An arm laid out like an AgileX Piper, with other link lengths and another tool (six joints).
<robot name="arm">
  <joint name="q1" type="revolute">
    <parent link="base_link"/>
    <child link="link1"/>
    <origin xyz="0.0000 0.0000 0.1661"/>
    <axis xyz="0 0 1"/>
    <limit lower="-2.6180" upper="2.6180"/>
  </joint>
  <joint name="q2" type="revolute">
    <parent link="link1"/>
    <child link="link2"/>
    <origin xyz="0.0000 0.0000 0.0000"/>
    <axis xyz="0 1 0"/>
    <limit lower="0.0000" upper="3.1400"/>
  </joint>
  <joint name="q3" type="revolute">
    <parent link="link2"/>
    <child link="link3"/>
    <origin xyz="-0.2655 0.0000 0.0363"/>
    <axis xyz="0 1 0"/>
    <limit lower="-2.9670" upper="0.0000"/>
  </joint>
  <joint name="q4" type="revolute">
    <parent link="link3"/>
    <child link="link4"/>
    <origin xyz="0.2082 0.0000 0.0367"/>
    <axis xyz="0.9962 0 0.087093"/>
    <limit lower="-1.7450" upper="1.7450"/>
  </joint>
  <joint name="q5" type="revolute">
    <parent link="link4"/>
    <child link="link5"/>
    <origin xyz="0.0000 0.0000 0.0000"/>
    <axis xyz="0 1 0"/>
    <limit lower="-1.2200" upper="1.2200"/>
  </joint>
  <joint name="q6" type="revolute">
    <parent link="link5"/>
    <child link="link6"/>
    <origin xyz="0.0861 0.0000 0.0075"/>
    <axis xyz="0.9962 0 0.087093"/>
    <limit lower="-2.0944" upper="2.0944"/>
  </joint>
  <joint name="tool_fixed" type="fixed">
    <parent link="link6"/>
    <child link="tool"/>
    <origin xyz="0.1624 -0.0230 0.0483" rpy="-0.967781 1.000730 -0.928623"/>
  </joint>
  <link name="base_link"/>
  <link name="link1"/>
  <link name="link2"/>
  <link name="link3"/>
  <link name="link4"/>
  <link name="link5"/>
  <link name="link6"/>
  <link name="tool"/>
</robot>
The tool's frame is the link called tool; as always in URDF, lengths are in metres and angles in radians.
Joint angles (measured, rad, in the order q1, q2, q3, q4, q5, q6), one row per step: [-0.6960 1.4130 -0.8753 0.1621 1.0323 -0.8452]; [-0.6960 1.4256 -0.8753 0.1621 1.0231 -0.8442]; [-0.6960 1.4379 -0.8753 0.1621 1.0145 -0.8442]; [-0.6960 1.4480 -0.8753 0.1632 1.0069 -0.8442]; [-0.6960 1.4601 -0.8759 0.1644 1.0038 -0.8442]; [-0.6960 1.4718 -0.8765 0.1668 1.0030 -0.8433]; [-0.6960 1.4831 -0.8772 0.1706 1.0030 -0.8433]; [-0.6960 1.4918 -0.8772 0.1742 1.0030 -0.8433]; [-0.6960 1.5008 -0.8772 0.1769 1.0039 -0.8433]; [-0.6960 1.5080 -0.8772 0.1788 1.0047 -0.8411]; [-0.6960 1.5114 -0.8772 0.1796 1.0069 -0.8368]
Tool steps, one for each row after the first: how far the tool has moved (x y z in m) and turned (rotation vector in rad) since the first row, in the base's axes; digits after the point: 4 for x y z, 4 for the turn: [0.0011 -0.0013 -0.0027 0.0019 0.0032 -0.0023]; [0.0020 -0.0024 -0.0054 0.0039 0.0065 -0.0036]; [0.0030 -0.0032 -0.0075 0.0059 0.0082 -0.0052]; [0.0033 -0.0033 -0.0103 0.0119 0.0142 -0.0062]; [0.0034 -0.0028 -0.0130 0.0202 0.0209 -0.0083]; [0.0035 -0.0020 -0.0156 0.0295 0.0269 -0.0101]; [0.0035 -0.0011 -0.0178 0.0375 0.0316 -0.0119]; [0.0032 -0.0002 -0.0200 0.0457 0.0377 -0.0131]; [0.0029 0.0005 -0.0219 0.0524 0.0429 -0.0161]; [0.0024 0.0010 -0.0228 0.0572 0.0469 -0.0205]
